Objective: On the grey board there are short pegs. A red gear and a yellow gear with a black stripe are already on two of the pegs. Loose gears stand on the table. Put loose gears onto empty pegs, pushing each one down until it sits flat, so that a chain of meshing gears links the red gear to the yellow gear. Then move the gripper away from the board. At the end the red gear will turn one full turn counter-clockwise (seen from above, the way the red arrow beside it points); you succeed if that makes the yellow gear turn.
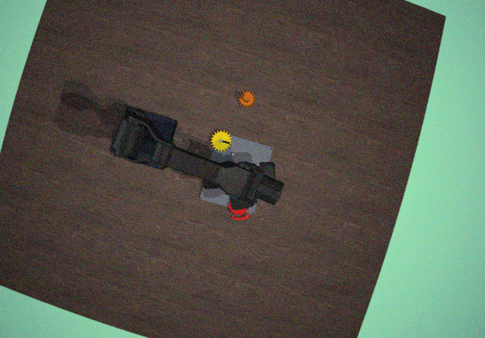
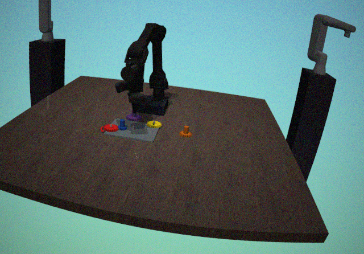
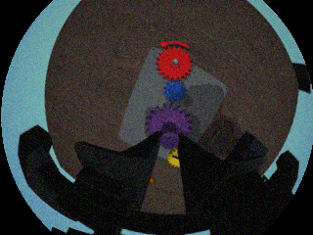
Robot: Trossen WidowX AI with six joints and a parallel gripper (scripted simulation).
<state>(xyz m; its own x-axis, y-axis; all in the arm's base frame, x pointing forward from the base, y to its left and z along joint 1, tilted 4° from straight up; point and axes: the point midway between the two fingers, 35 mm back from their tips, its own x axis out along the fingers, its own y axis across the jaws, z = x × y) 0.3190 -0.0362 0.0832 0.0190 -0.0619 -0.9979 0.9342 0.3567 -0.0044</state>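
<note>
Right now the blue gear is 6 cm below my gripper tip, 5 cm to the right of it and 1 cm ahead of it. Also, from my gripper tip: yellow gear: 8 cm behind, 7 cm to the left, 7 cm below; red gear: 9 cm to the right, 7 cm below, 3 cm ahead; purple gear: 1 cm below.
</note>
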